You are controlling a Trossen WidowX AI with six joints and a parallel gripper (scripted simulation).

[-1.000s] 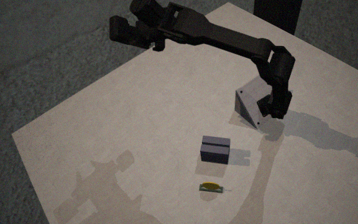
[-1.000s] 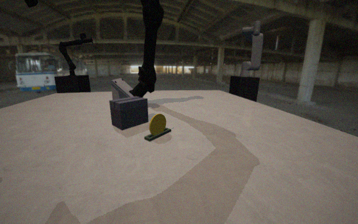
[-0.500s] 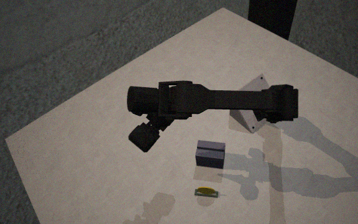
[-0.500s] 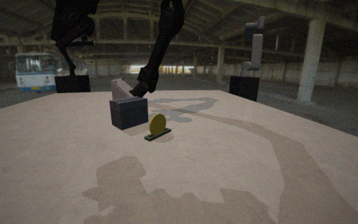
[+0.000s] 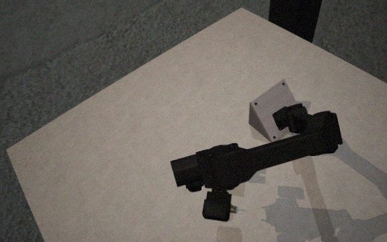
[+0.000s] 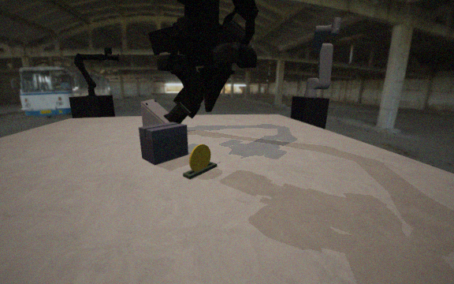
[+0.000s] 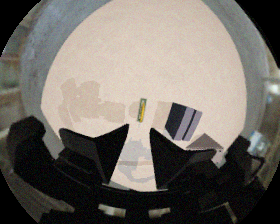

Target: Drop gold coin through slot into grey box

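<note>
Right now my gripper tip is 9 cm above the gold coin and 1 cm past it.
</note>
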